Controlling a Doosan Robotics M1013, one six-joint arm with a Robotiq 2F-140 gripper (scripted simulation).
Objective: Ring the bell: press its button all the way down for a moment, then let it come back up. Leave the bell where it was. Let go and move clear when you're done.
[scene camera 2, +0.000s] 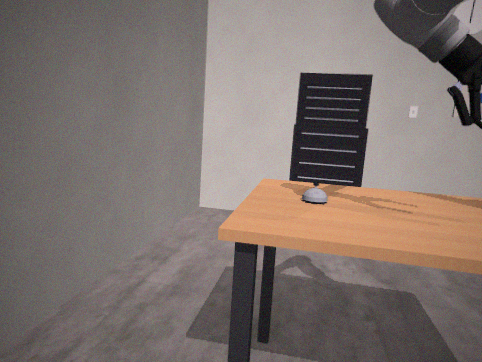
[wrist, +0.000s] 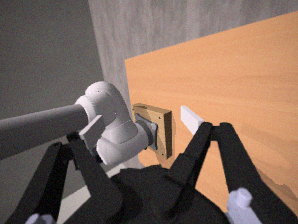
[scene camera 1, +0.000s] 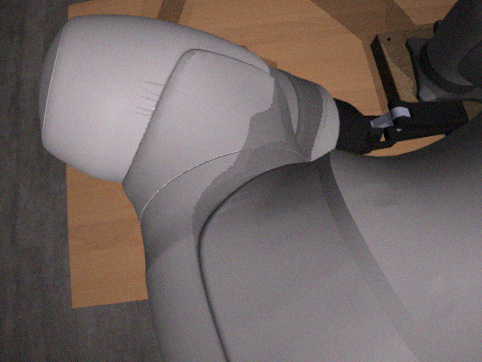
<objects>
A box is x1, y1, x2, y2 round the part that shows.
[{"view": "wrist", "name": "my gripper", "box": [4, 105, 297, 223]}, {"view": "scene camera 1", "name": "my gripper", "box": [332, 97, 468, 153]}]
</objects>
